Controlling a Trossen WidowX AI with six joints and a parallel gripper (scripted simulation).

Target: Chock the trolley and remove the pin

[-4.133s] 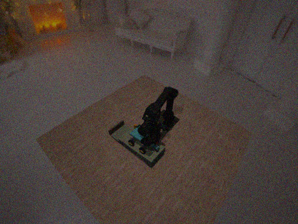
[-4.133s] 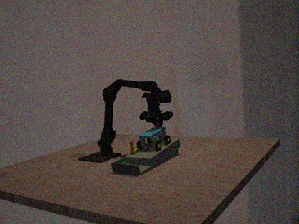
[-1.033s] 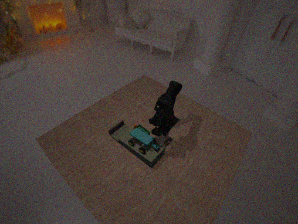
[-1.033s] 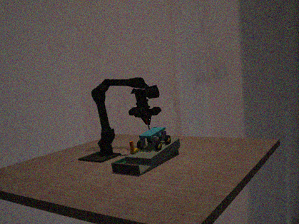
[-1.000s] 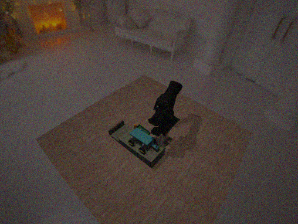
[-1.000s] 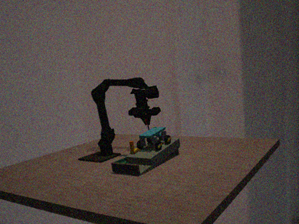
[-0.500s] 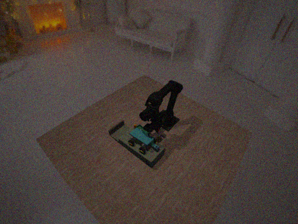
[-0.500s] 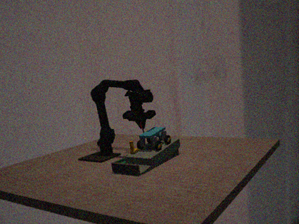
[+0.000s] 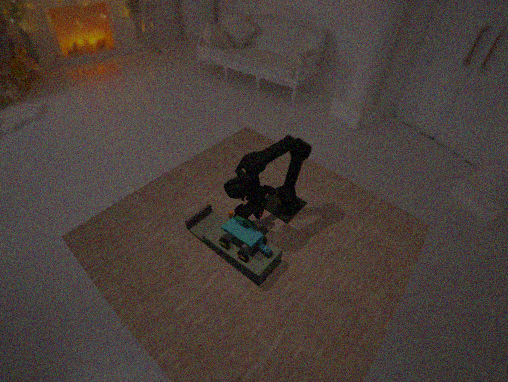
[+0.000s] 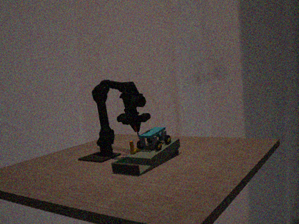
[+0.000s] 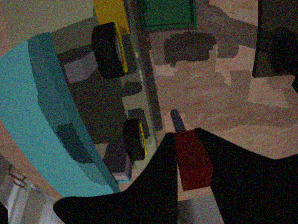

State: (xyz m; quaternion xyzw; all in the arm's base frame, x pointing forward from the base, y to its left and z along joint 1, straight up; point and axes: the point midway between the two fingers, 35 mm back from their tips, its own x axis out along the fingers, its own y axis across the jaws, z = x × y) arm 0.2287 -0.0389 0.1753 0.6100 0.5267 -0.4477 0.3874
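Right now the green tray is 3 cm behind my gripper tip, 10 cm to the right of it and 16 cm below it. Also, from my gripper tip: yellow chock: 3 cm ahead, 10 cm to the right, 7 cm below; red-headed stop pin: right at my gripper tip; trolley: 10 cm ahead, 1 cm to the right, 4 cm below.
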